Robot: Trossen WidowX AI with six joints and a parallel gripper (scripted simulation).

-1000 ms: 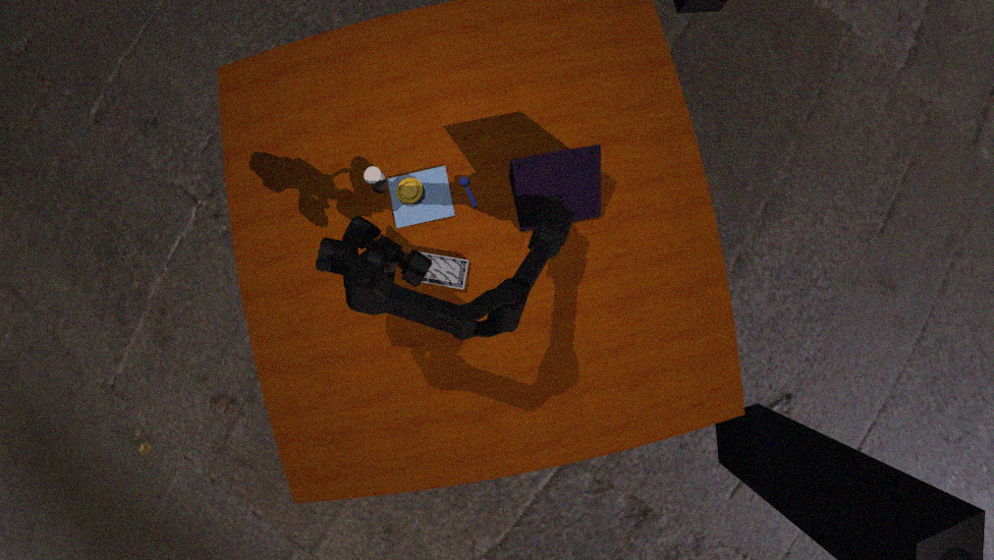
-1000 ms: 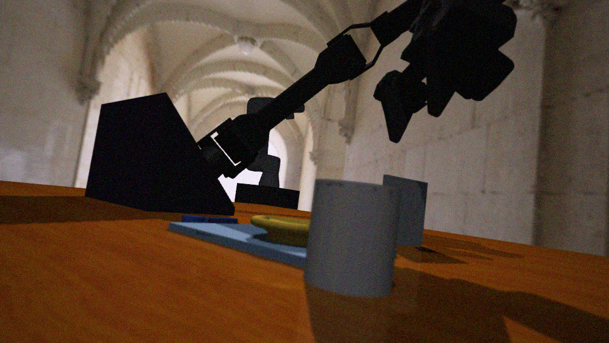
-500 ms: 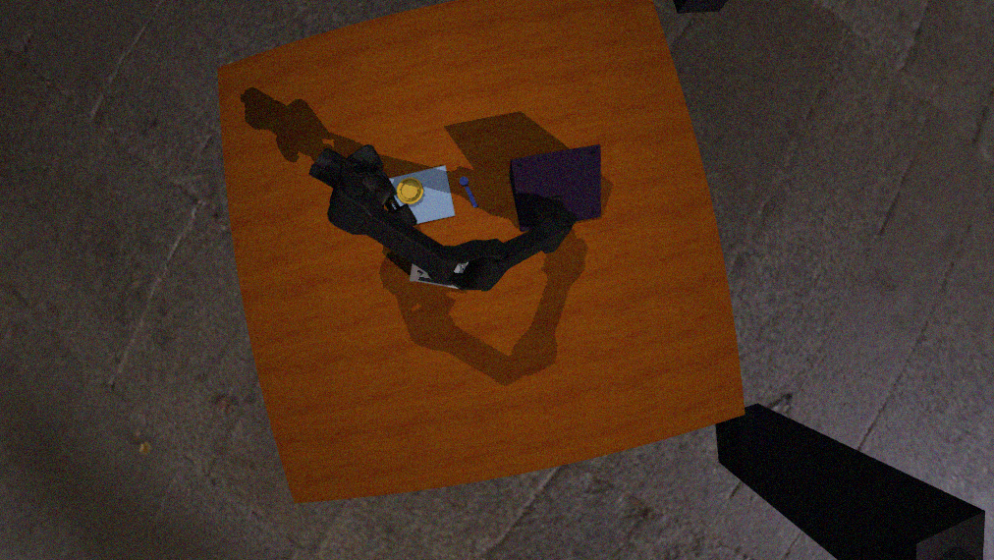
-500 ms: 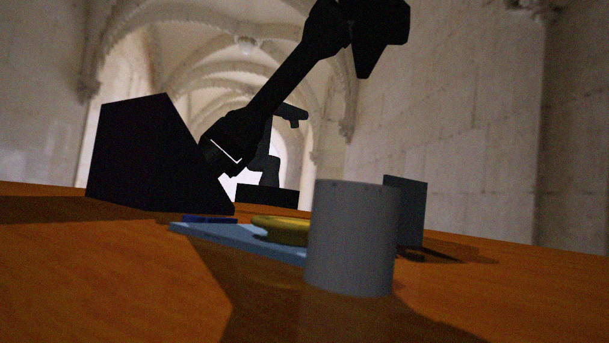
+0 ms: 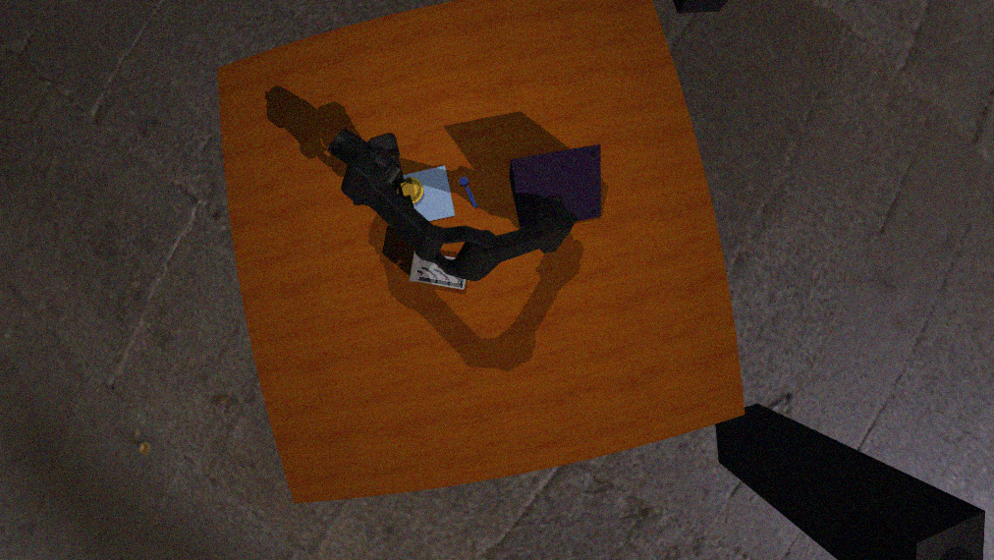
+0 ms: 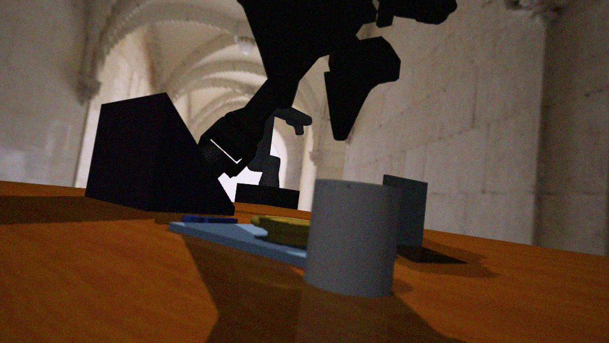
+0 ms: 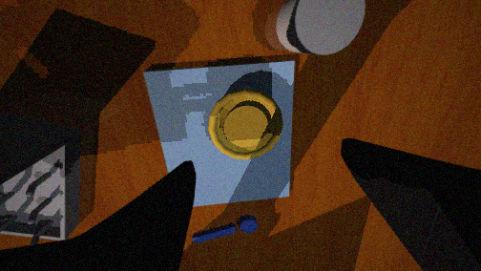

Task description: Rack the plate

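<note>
Right now the yellow plate is 8 cm below my gripper tip and 1 cm behind it. Round my gripper tip: light blue mat (9 cm below, 3 cm behind, 2 cm to the left); then dish rack (21 cm to the left, 7 cm below, 5 cm behind); then blue spoon (15 cm behind, 9 cm below, 3 cm to the left).
</note>
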